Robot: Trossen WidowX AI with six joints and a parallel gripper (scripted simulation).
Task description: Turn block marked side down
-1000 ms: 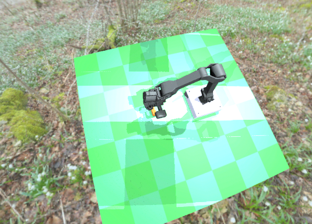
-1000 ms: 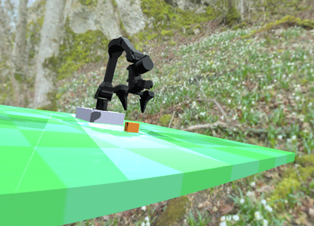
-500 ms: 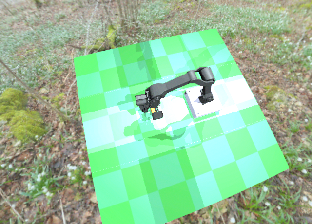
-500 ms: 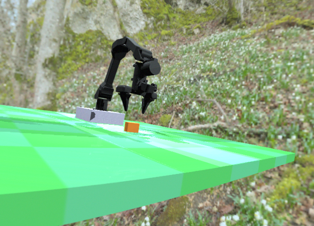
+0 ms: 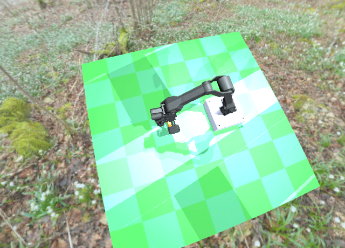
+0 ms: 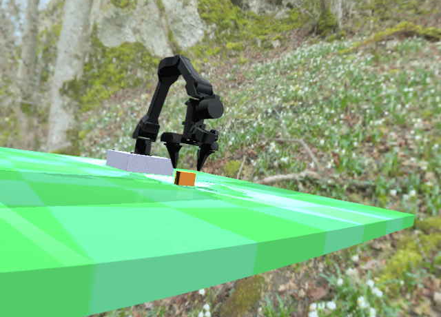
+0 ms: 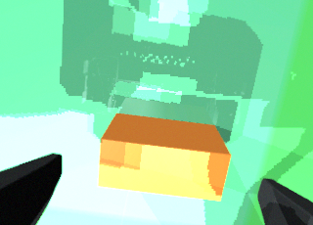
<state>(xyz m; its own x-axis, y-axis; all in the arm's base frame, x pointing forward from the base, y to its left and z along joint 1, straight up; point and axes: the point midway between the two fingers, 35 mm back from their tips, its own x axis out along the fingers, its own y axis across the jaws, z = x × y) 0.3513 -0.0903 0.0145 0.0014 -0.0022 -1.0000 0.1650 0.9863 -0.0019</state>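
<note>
Right now the orange block is 30 mm below my gripper tip and 10 mm behind it.
</note>
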